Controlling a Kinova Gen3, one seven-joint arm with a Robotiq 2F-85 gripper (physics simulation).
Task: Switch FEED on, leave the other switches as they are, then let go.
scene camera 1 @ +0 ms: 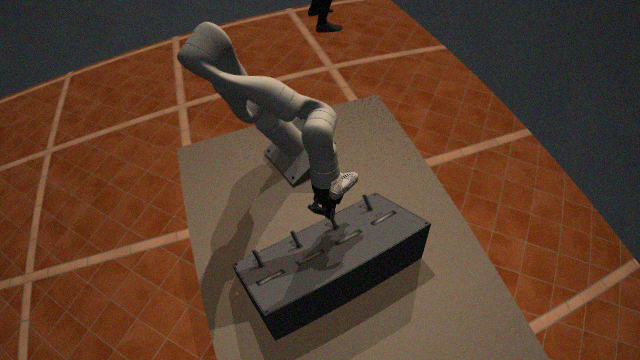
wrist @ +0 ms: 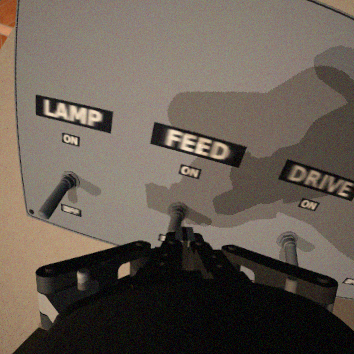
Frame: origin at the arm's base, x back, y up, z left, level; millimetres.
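Seen in the pictures: gripper, fingertip midpoint: (scene camera 1: pixel 330 217) (wrist: pixel 182 237); arm's base, link origin: (scene camera 1: pixel 294 144).
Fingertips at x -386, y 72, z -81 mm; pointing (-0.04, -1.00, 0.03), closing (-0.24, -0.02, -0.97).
Note:
Pixels of each thing's top centre, then the offset from my fingertips to it. "spot": a spot on its surface instead. Level surfaces: height alone.
- FEED lever, top centre: (wrist: pixel 171 237) (scene camera 1: pixel 332 215) dx +4, dy -4, dz +9 mm
- mark, surface spot: (wrist: pixel 189 171) spot: dx -55, dy -22, dz +10 mm
- LAMP lever, top centre: (wrist: pixel 43 198) (scene camera 1: pixel 367 197) dx +6, dy -4, dz +129 mm
- DRIVE lever, top centre: (wrist: pixel 301 269) (scene camera 1: pixel 294 234) dx +2, dy -4, dz -111 mm
- fourth lever, surface spot: (scene camera 1: pixel 257 258) spot: dx -6, dy -20, dz -233 mm
- tan table top, surface height: dy -134 mm
The FEED lever (scene camera 1: pixel 334 224) (wrist: pixel 176 218) leans toward its OFF side, away from the ON mark (wrist: pixel 189 171); its upper end is hidden behind the fingertips in the wrist view. My gripper (scene camera 1: pixel 330 214) (wrist: pixel 182 237) is shut with nothing between its fingers. Its tips are right at the FEED lever, on the robot side; whether they touch it I cannot tell. The LAMP lever (scene camera 1: pixel 367 202) (wrist: pixel 55 200) leans toward OFF. The DRIVE lever (scene camera 1: pixel 295 239) (wrist: pixel 290 250) also leans toward the robot side. A fourth lever (scene camera 1: pixel 257 258) stands at the left end in the scene view.
The grey switch box (scene camera 1: pixel 350 295) (wrist: pixel 100 50) stands on the tan table top (scene camera 1: pixel 450 300). LAMP and DRIVE stand on either side of FEED. The labels lie on the side of the levers away from the robot base (scene camera 1: pixel 291 167). The arm's shadow falls across the panel.

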